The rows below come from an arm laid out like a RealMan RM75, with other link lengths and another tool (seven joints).
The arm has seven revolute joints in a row. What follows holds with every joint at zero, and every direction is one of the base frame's.
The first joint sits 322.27 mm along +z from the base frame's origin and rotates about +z.
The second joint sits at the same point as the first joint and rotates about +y.
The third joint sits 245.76 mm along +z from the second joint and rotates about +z.
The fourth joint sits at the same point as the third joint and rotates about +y.
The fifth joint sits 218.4 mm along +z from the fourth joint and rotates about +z.
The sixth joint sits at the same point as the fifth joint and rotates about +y.
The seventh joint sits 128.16 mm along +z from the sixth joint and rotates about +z.
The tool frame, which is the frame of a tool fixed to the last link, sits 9 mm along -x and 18 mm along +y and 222 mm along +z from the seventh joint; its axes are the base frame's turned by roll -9.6, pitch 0 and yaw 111.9 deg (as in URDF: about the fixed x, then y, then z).
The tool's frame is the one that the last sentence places.
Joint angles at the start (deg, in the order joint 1, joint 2, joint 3, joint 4, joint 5, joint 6, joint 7):
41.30, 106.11, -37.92, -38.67, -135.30, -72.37, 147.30
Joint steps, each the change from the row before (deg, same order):
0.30, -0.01, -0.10, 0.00, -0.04, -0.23, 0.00
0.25, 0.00, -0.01, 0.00, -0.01, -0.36, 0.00
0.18, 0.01, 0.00, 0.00, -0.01, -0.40, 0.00
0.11, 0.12, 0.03, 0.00, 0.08, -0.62, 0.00
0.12, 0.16, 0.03, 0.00, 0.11, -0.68, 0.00
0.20, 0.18, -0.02, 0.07, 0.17, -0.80, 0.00
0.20, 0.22, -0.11, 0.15, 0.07, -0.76, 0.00
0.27, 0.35, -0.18, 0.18, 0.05, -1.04, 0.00
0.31, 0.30, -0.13, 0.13, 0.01, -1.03, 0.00
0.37, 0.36, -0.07, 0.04, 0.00, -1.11, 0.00
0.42, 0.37, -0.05, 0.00, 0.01, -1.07, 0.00
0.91, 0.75, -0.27, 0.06, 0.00, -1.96, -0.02
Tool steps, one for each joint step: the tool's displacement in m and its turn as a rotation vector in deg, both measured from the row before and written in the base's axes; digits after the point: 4 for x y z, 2 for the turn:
-0.0031, 0.0002, -0.0010, -0.29, -0.02, 0.34
-0.0032, -0.0005, -0.0012, -0.34, 0.12, 0.29
-0.0026, -0.0010, -0.0014, -0.38, 0.15, 0.22
-0.0034, -0.0026, -0.0029, -0.60, 0.42, 0.19
-0.0040, -0.0029, -0.0034, -0.67, 0.49, 0.22
-0.0053, -0.0035, -0.0044, -0.85, 0.61, 0.31
-0.0046, -0.0043, -0.0054, -1.00, 0.51, 0.26
-0.0062, -0.0063, -0.0076, -1.42, 0.65, 0.36
-0.0062, -0.0058, -0.0065, -1.33, 0.58, 0.41
-0.0073, -0.0059, -0.0065, -1.35, 0.64, 0.51
-0.0078, -0.0054, -0.0060, -1.27, 0.63, 0.58
-0.0153, -0.0110, -0.0119, -2.57, 1.06, 1.24

